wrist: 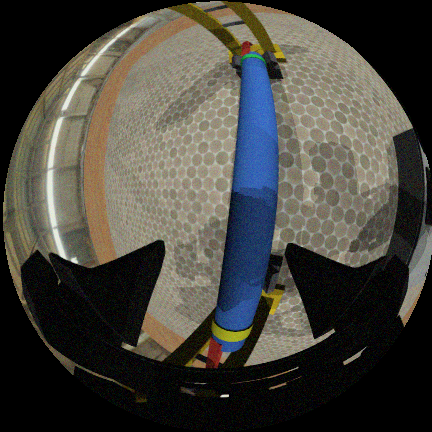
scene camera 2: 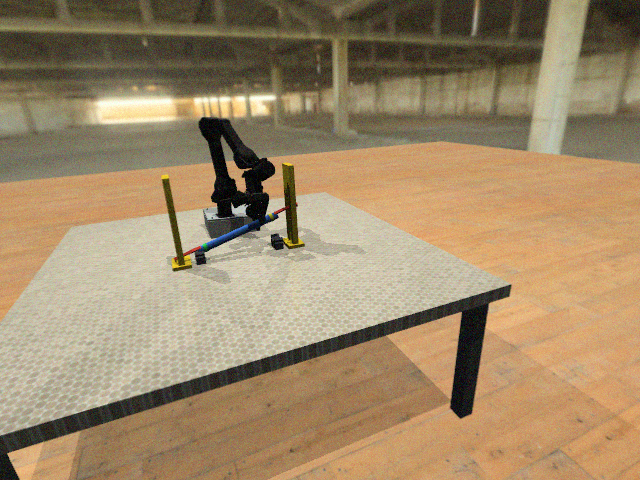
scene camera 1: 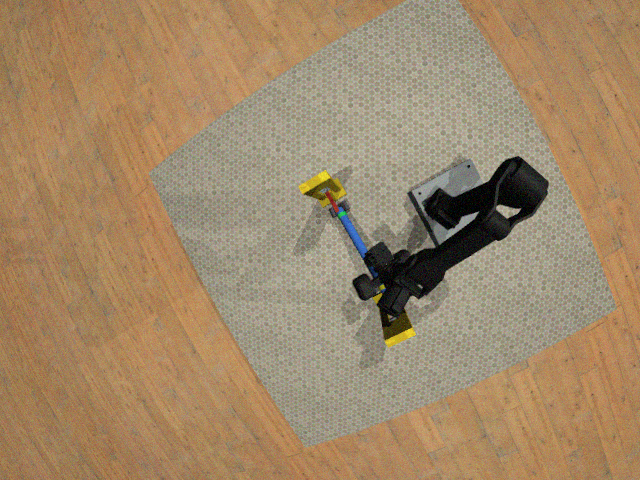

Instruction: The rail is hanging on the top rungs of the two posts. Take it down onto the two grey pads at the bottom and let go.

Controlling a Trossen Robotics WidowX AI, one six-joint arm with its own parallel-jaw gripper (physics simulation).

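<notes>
The blue rail with red end rods slants between the two yellow posts. Its green-banded end is low, over the pad by the left post in scene camera 2. Its yellow-banded end is higher, at the right post, above the other dark grey pad. My gripper is open. Its fingers stand on either side of the rail, nearer the yellow-banded end; the rail lies closer to the right finger in the wrist view. Contact at the low end cannot be judged.
The arm's grey base plate stands on the patterned table behind the rail in scene camera 2. The yellow posts rise above the rail at both ends. Wooden floor surrounds the table.
</notes>
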